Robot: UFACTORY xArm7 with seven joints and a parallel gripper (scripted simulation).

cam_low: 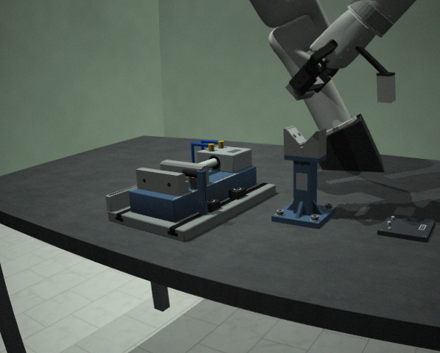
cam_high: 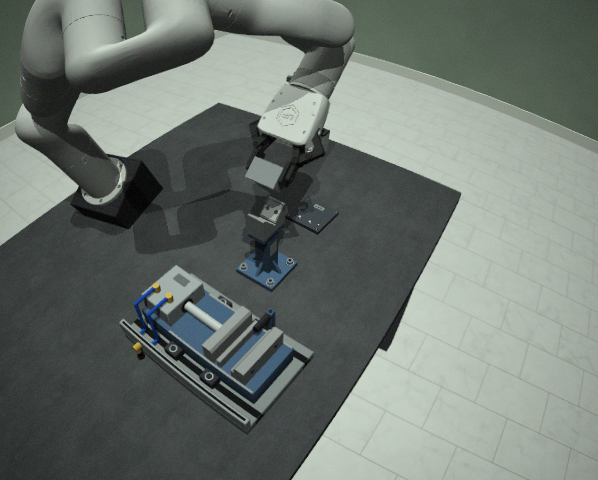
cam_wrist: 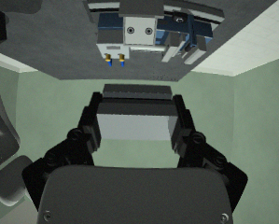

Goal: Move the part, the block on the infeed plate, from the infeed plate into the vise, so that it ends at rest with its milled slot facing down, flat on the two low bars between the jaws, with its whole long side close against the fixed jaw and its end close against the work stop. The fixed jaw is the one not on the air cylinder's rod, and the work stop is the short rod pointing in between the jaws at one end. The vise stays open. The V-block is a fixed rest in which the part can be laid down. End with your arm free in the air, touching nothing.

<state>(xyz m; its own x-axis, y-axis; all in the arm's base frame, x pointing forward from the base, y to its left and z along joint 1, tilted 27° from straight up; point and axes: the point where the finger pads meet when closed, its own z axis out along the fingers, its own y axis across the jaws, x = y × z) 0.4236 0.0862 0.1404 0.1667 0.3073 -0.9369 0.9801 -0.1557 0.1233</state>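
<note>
My hand is 1 cm to the left of the blue stand and 18 cm above it. From my hand the other things lie so: work stop: 8 cm ahead, 19 cm to the right, 15 cm below; then part: 1 cm below; then cylinder rod: 2 cm behind, 22 cm to the right, 16 cm below.
</note>
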